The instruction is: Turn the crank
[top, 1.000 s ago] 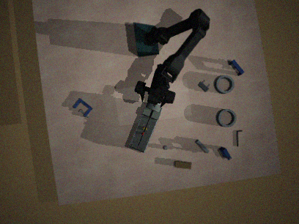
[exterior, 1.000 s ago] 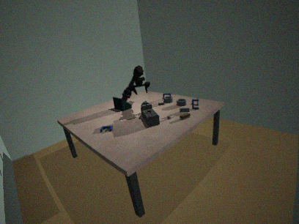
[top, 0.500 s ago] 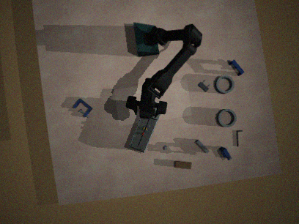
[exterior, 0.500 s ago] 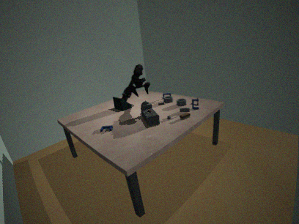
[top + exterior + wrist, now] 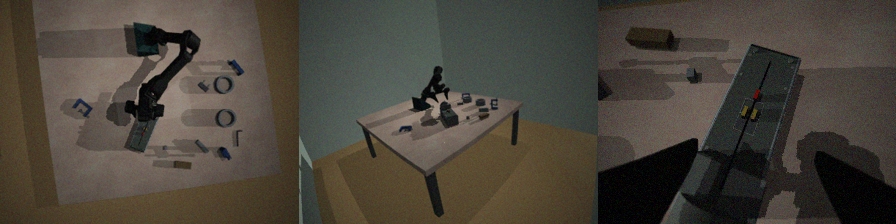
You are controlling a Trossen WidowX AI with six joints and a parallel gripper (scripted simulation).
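Right now the dark handle is 120 mm behind my gripper tip, 90 mm below it and 70 mm to the left of it. Round my gripper tip: small grey cube 180 mm ahead, 140 mm below, 100 mm to the left; red pointer 80 mm ahead, 70 mm below, 20 mm to the right; brown block 280 mm ahead, 180 mm to the left, 140 mm below.
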